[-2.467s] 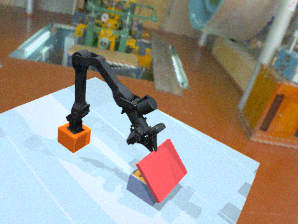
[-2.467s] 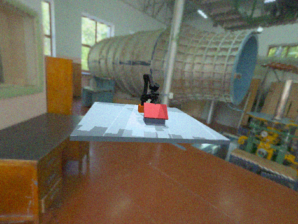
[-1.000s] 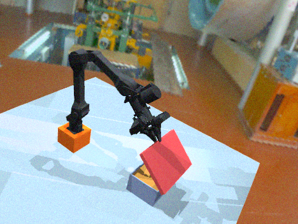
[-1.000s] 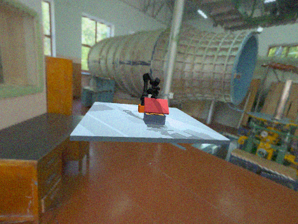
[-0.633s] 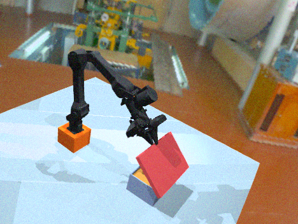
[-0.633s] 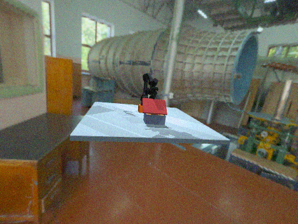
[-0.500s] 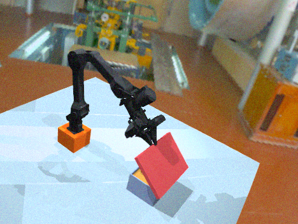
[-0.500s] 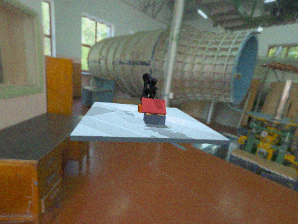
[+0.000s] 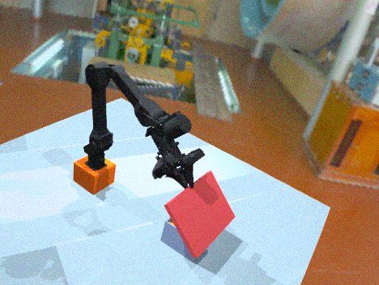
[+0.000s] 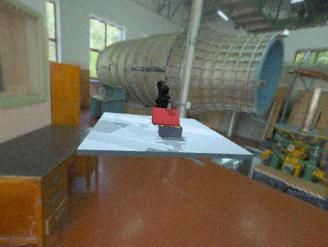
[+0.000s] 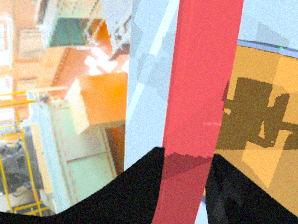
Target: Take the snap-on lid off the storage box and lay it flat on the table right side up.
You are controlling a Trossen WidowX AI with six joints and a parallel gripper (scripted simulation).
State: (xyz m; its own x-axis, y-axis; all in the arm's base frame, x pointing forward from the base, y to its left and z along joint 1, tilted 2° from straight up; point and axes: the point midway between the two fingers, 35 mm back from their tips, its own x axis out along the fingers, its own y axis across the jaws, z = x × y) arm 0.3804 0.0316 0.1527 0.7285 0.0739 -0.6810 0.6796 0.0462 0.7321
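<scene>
Now: gripper tip 60 mm short of the red lid, 10 mm to the right of it and 50 mm above it. Also, from my gripper tip: storage box 30 mm ahead, 60 mm to the left, 180 mm below.
</scene>
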